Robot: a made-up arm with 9 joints.
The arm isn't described. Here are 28 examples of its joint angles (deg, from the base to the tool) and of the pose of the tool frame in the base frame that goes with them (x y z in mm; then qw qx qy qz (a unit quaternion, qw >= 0)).
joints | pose
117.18 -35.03 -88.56 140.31 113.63 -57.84 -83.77 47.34 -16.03 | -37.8 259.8 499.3 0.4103 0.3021 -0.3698 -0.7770
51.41 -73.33 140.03 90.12 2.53 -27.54 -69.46 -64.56 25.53 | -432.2 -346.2 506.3 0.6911 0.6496 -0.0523 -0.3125
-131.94 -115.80 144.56 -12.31 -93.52 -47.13 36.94 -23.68 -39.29 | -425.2 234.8 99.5 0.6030 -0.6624 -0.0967 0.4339
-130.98 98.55 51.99 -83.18 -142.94 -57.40 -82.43 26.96 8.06 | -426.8 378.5 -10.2 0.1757 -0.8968 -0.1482 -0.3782
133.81 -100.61 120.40 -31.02 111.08 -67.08 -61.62 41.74 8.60 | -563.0 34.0 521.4 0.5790 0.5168 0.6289 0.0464
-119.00 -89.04 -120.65 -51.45 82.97 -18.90 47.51 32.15 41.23 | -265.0 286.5 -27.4 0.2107 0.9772 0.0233 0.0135
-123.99 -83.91 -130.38 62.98 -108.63 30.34 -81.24 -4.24 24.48 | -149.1 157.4 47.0 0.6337 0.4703 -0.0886 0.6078
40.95 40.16 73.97 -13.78 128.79 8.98 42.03 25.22 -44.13 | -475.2 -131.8 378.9 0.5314 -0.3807 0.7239 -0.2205
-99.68 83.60 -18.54 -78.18 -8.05 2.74 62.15 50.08 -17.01 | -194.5 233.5 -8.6 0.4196 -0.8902 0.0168 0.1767
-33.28 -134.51 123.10 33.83 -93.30 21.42 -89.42 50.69 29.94 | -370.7 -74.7 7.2 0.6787 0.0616 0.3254 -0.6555
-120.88 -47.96 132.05 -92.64 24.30 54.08 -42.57 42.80 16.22 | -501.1 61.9 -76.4 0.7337 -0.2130 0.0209 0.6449
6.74 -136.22 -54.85 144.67 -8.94 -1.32 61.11 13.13 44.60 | -193.8 -5.9 65.0 0.1852 -0.6751 -0.7139 -0.0163
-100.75 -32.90 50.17 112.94 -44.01 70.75 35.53 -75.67 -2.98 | -587.9 21.2 -96.0 0.3289 -0.8166 -0.3738 0.2920
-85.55 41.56 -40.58 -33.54 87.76 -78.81 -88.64 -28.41 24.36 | -185.8 49.6 -28.7 0.1817 -0.9432 0.1713 0.2193
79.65 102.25 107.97 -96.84 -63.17 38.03 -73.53 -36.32 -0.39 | -536.4 -236.0 425.2 0.4897 0.3690 0.0225 -0.7896
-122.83 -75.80 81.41 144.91 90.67 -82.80 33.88 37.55 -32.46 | -449.8 108.5 -210.6 0.6270 -0.3651 -0.4036 -0.5574
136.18 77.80 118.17 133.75 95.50 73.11 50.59 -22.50 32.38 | -440.5 -120.0 510.1 0.4537 -0.2580 0.7619 0.3836
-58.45 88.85 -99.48 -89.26 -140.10 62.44 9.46 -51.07 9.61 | -206.2 213.3 129.4 0.1446 -0.6922 0.0228 0.7067
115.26 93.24 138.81 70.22 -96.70 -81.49 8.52 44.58 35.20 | -467.6 -166.5 206.5 0.7781 -0.6036 -0.0607 -0.1632
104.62 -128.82 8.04 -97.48 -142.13 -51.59 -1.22 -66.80 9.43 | -172.8 -52.0 201.1 0.3721 -0.3330 -0.0631 -0.8641
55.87 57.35 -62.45 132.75 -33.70 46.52 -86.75 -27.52 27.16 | -261.5 -461.9 449.3 0.7040 0.5193 0.1046 0.4730
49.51 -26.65 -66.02 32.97 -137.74 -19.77 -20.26 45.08 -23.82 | -111.6 -101.6 393.3 0.1950 -0.2375 0.7691 0.5604
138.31 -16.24 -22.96 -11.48 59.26 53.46 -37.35 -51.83 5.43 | -255.6 186.7 253.8 0.6047 -0.7465 -0.0373 -0.2751
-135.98 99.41 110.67 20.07 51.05 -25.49 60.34 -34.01 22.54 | -493.3 201.4 71.2 0.6799 0.1971 -0.6317 -0.3159
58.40 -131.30 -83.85 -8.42 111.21 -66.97 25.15 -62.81 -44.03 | -73.3 -96.8 245.0 0.2151 0.4440 -0.5567 -0.6683
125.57 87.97 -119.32 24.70 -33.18 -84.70 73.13 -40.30 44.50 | -138.9 84.1 354.8 0.5190 -0.5933 0.1687 -0.5917
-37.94 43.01 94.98 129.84 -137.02 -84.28 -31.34 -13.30 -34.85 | -451.3 22.6 -171.1 0.3761 -0.7703 0.4768 0.1946
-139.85 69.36 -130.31 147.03 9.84 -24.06 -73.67 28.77 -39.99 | -234.1 434.4 301.8 0.9573 0.0702 -0.2697 -0.0763
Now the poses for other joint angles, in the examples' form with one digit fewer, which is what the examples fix.
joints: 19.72 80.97 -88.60 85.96 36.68 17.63 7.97 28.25 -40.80
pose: -202 -393 139 0.153 -0.984 -0.077 -0.041
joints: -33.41 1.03 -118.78 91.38 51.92 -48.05 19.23 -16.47 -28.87
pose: -35 -104 18 0.212 -0.770 0.467 0.379
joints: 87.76 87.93 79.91 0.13 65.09 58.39 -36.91 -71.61 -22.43
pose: -510 -205 389 0.725 -0.046 -0.574 0.378
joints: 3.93 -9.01 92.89 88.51 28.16 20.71 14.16 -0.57 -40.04
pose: -396 -259 6 0.162 0.270 0.194 -0.929
